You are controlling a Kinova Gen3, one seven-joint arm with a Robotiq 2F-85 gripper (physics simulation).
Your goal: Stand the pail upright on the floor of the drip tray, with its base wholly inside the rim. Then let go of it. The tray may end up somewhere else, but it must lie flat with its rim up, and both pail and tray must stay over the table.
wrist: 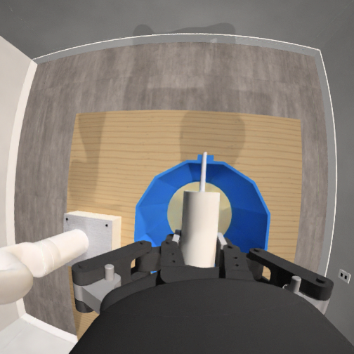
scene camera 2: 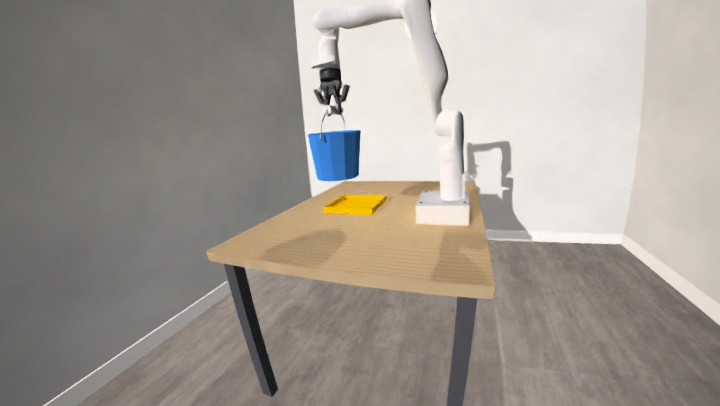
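Pixels of known places: gripper, fingertip midpoint: (scene camera 2: 333, 115); arm's base, origin of the base link: (scene camera 2: 452, 197).
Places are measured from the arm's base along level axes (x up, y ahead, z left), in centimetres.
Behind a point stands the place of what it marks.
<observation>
The blue pail (scene camera 2: 336, 155) {x 20.1, y 40.2, z 18.3 cm} (wrist: 246, 200) hangs nearly upright from its wire handle, in the air above the table. My gripper (scene camera 2: 333, 107) {x 33.9, y 42.1, z 10.9 cm} (wrist: 197, 240) is shut on the white grip (wrist: 200, 222) of that handle, above the pail's opening. The yellow drip tray (scene camera 2: 347, 210) {x -6.7, y 44.7, z -6.7 cm} lies flat on the table, rim up, lower than the pail. In the scene view the pail shows above the tray and a little to its left, with a gap between them. The tray does not show in the wrist view; the pail and gripper hide part of the table there.
The wooden table (scene camera 2: 403, 242) {x -8.3, y 18.6, z 25.2 cm} (wrist: 135, 135) carries the arm's square base (scene camera 2: 442, 211) {x -3.1, y 4.7, z 8.8 cm} (wrist: 95, 232), to the right of the tray in the scene view. The table's left edge runs beyond the tray's left side. Shadows fall on the near part of the table.
</observation>
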